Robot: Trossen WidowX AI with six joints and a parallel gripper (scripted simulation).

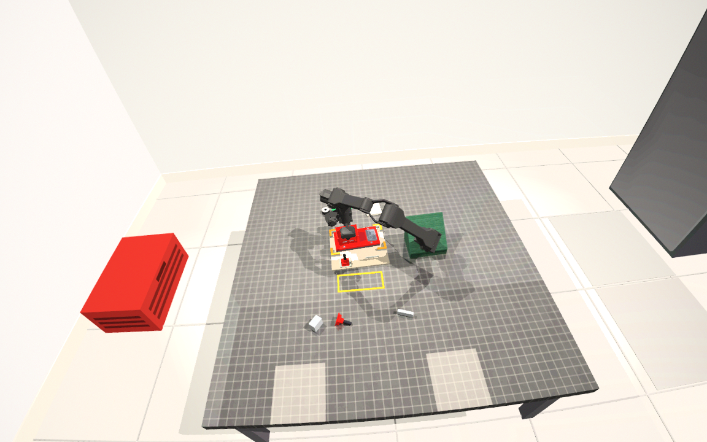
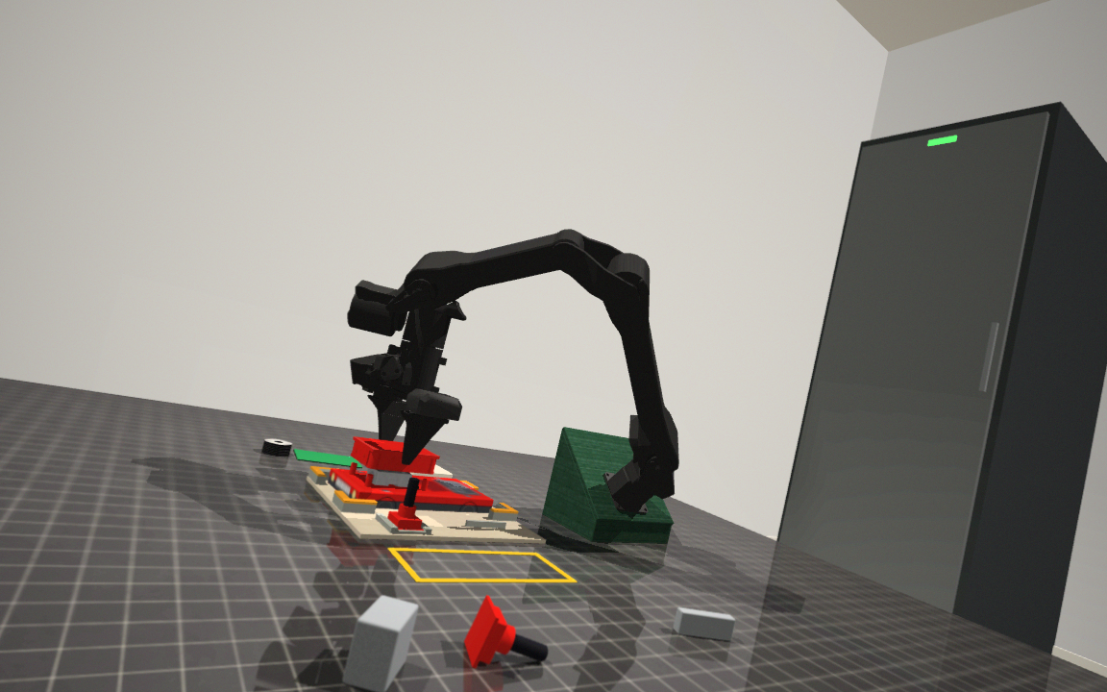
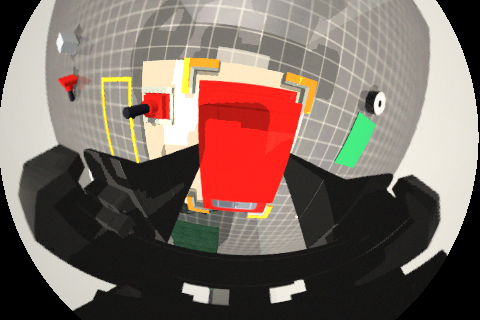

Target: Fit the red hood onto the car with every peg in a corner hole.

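The grey engine block lies 40 mm below my gripper tip. The rest, counted from my gripper tip: green strip: 220 mm to the right, 60 mm below, 20 mm ahead; cream jig: 50 mm below, 40 mm behind, 20 mm to the left; red hood: 10 mm above.
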